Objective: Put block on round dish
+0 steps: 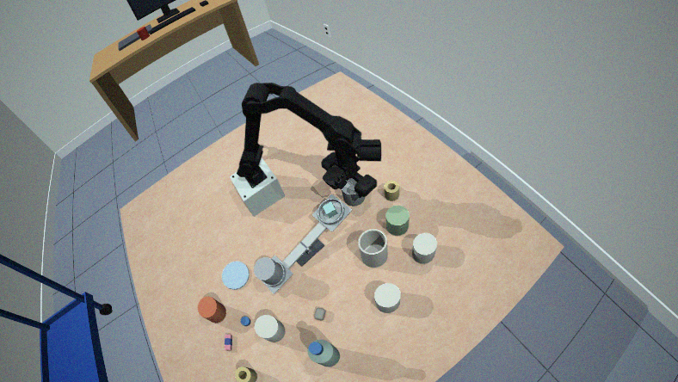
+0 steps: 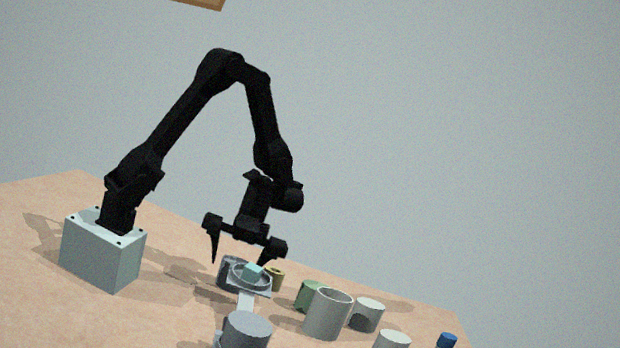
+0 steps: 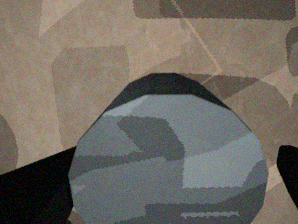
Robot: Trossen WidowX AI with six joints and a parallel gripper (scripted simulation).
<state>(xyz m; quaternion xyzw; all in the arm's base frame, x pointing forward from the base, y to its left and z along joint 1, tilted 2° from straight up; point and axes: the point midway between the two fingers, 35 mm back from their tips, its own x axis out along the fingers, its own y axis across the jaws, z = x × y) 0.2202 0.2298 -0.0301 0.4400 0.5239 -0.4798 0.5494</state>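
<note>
My gripper tip is 110 mm to the left of the teal block, 50 mm below it and 50 mm short of it. Round my gripper tip: balance beam 230 mm to the right, 70 mm ahead; light blue round dish 470 mm to the right, 40 mm below; green cylinder 200 mm ahead, 30 mm to the left.
</note>
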